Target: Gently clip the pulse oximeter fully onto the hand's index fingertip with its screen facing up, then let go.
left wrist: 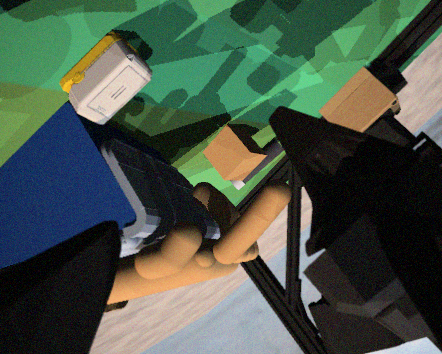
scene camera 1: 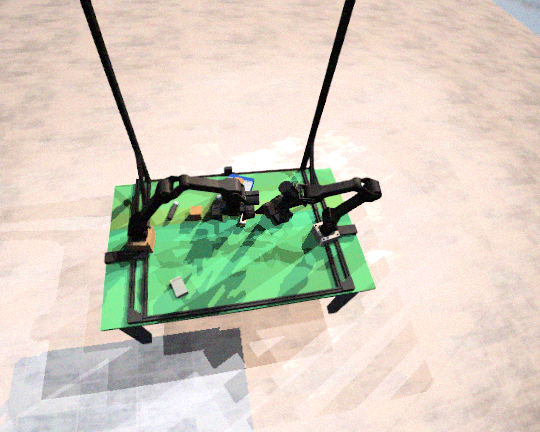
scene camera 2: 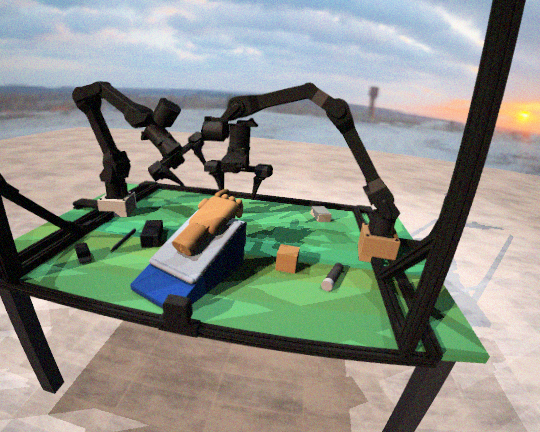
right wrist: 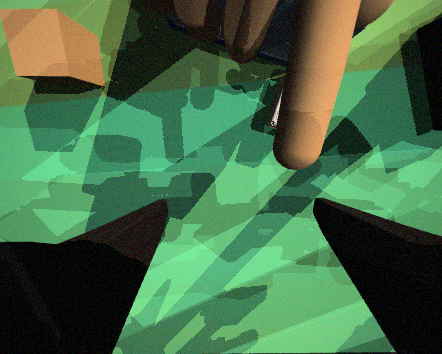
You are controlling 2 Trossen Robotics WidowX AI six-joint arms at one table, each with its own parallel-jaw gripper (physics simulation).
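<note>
The white pulse oximeter, with a yellow edge, lies on the table beside the blue wedge. In the right wrist view a sliver of the oximeter shows behind the index finger. The tan hand rests on the wedge's pale pad, index finger extended, with no oximeter on its fingertip. My right gripper is open and empty, pointing down beyond the fingertips. My left gripper is open and empty, near the right one; one finger shows in the left wrist view.
An orange block and a dark cylinder lie on the table. A pale box, a black box, a thin black rod and a small black block also lie there.
</note>
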